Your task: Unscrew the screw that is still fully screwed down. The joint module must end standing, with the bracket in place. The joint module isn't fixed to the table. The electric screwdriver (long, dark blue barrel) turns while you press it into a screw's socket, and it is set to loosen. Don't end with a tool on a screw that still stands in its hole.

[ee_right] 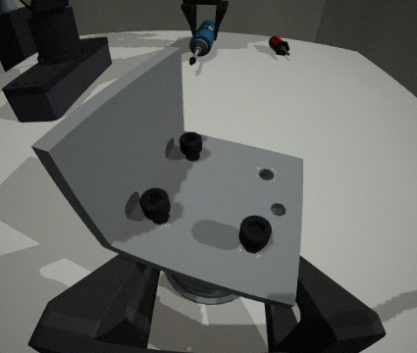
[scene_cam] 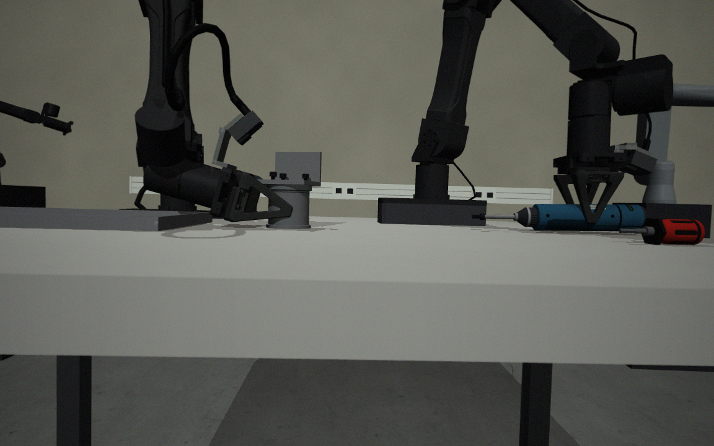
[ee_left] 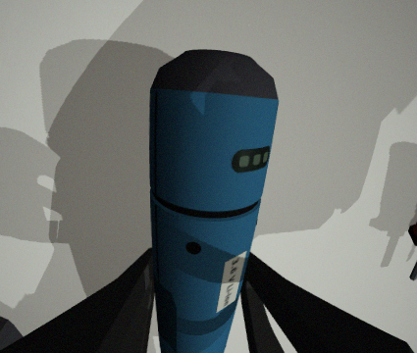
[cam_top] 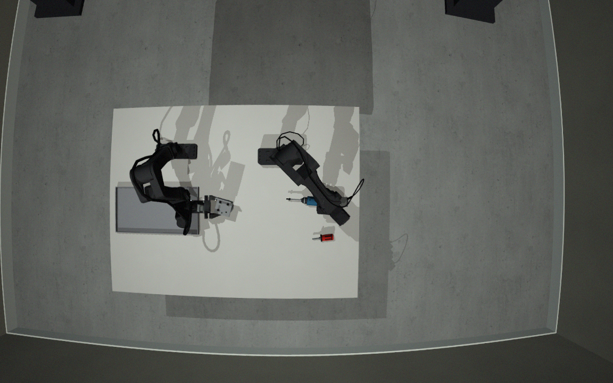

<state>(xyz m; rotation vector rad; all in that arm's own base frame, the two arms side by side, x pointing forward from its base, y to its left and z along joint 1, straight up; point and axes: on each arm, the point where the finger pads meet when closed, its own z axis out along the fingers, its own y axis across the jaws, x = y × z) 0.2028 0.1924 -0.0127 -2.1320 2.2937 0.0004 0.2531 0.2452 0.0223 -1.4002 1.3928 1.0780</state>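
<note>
Now: right hand right at the joint module. Also, from my right hand: flat grey plate 40 mm ahead, 340 mm to the right, 20 mm below; grey l-shaped bracket 50 mm above; screwdriver bit 50 mm behind, 310 mm to the left.
</note>
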